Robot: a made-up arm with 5 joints.
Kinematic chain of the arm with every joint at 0, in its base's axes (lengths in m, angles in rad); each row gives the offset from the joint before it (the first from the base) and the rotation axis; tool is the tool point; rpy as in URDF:
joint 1: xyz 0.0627 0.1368 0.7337 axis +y
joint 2: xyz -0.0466 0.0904 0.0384 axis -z
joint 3: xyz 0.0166 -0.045 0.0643 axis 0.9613 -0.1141 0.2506
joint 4: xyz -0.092 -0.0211 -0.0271 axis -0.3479 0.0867 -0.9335
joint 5: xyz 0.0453 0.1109 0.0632 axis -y
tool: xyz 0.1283 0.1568 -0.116 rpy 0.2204 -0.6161 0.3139
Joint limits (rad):
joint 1: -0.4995..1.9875
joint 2: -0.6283..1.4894
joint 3: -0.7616..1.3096
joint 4: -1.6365..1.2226
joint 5: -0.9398..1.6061
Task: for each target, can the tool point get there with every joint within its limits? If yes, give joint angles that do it. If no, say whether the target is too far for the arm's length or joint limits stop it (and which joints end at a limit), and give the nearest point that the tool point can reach.
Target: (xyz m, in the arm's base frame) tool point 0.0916 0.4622 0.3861
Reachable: no: joint limits stop it (at a limit: joint 1, joint 2, joint 3) | nearest point 0.1202 0.4227 0.4652 | short by 0.093 m
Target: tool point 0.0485 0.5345 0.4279
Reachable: no: joint limits stop it (at a limit: joint 1, joint 2, joint 3) | nearest point 0.0942 0.4689 0.5072 | short by 0.113 m
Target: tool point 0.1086 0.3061 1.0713
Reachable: yes | joints 1.6985 -0.2433 -0.3960 -1.1136 -0.7232
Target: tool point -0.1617 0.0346 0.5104
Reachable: no: joint limits stop it (at a limit: joint 1, joint 2, joint 4) | nearest point -0.1410 0.0666 0.5734 | short by 0.074 m
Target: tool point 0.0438 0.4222 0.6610
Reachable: yes | joints 0.1844 0.4790 -0.3969 -0.4094 -0.4556
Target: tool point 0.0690 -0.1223 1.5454
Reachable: no: too far | nearest point 0.0663 0.0382 1.2013 | short by 0.380 m
